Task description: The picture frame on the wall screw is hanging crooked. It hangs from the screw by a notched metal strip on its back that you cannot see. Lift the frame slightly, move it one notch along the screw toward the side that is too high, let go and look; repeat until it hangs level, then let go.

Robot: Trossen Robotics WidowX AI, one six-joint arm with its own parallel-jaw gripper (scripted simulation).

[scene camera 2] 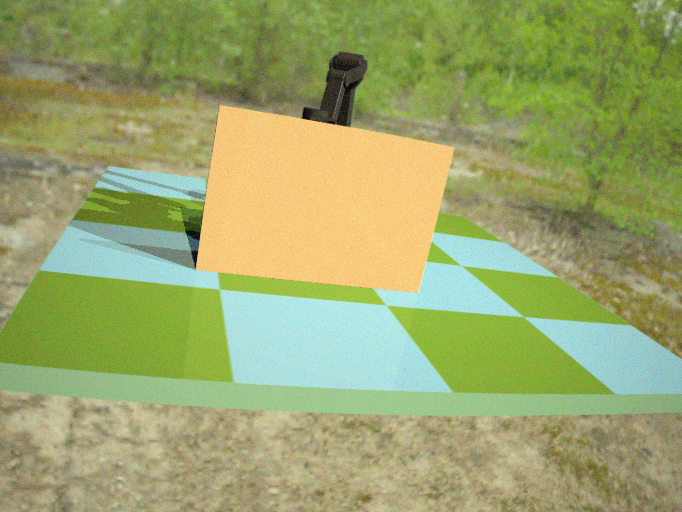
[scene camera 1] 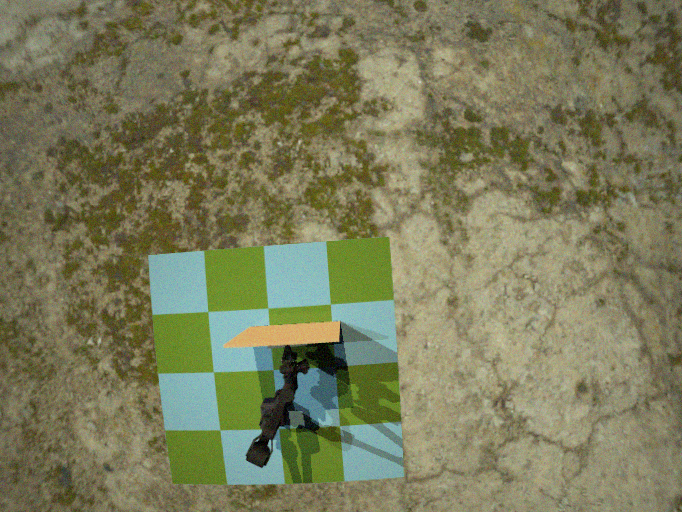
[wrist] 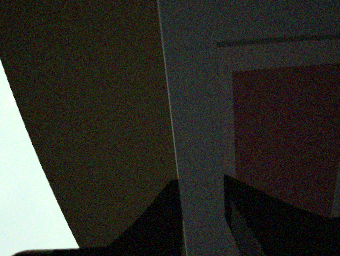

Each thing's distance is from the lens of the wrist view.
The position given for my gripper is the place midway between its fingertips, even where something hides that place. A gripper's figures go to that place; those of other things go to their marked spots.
my gripper (wrist: 198,185): 0.11 m
picture frame (wrist: 246,93): 0.11 m
